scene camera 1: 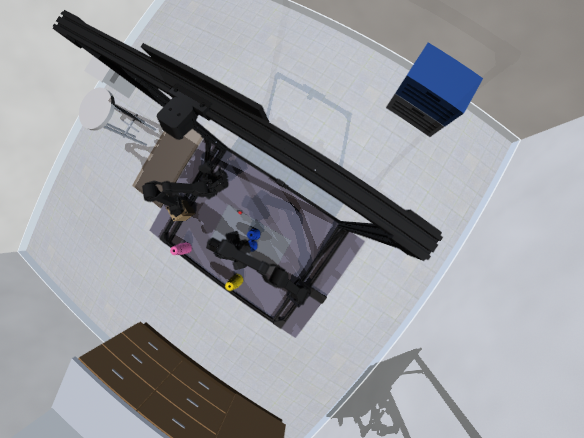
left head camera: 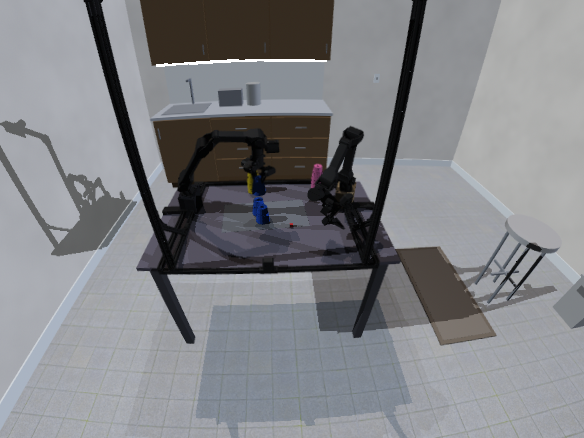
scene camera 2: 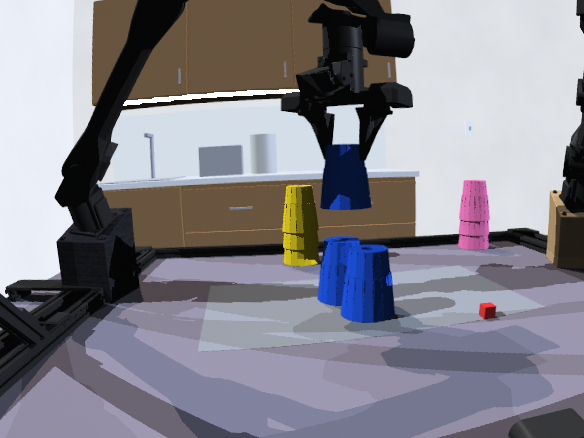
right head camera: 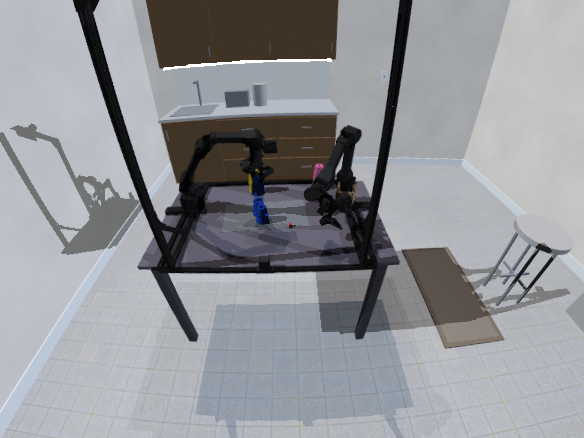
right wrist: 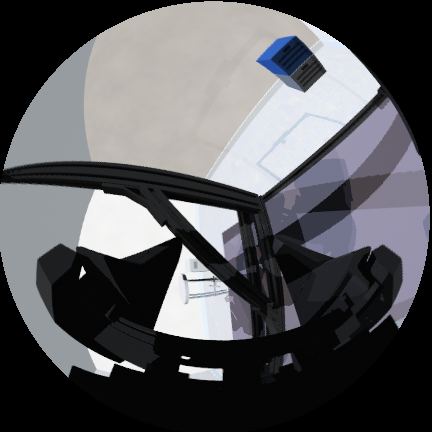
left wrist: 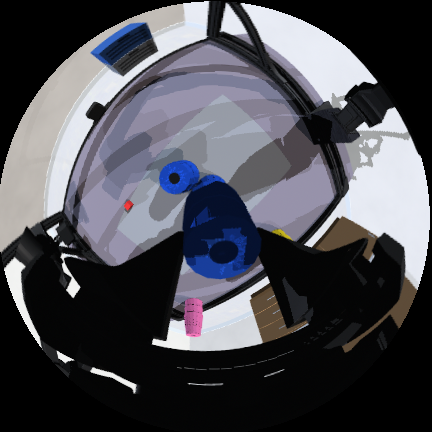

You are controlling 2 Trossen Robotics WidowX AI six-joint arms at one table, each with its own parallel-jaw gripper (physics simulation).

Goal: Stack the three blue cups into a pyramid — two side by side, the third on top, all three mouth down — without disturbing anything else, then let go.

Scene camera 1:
pale mat: 271,247
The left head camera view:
pale mat: 237,217
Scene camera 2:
my left gripper: 344,160
blue cup: 367,297
blue cup: 345,186
blue cup: 335,250
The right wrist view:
my right gripper: 228,242
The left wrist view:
my left gripper: 219,234
my right gripper: 50,238
blue cup: 188,173
blue cup: 220,240
pale mat: 221,139
